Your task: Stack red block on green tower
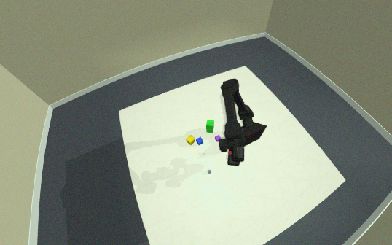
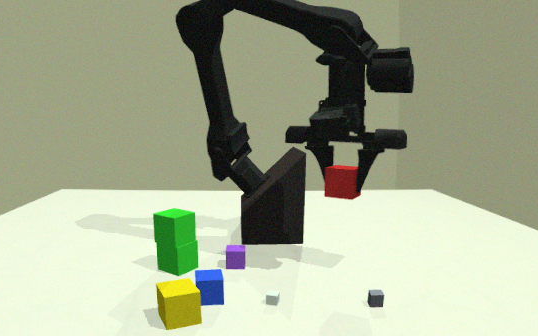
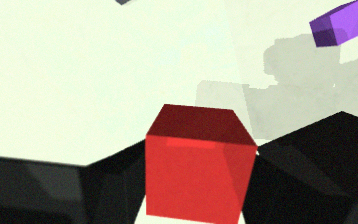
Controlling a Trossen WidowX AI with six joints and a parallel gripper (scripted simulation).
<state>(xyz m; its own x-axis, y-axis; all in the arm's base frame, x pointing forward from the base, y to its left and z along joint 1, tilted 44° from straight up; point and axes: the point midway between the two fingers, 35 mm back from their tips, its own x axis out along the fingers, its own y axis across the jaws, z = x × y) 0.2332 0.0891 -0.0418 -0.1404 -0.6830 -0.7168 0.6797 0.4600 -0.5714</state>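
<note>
Now: the purple cube 3 cm behind my gripper tip, 17 cm to the right of it and 11 cm below it. Round my gripper tip: yellow cube: 13 cm ahead, 26 cm to the right, 10 cm below; blue cube: 9 cm ahead, 22 cm to the right, 11 cm below; red block: 2 cm above.
</note>
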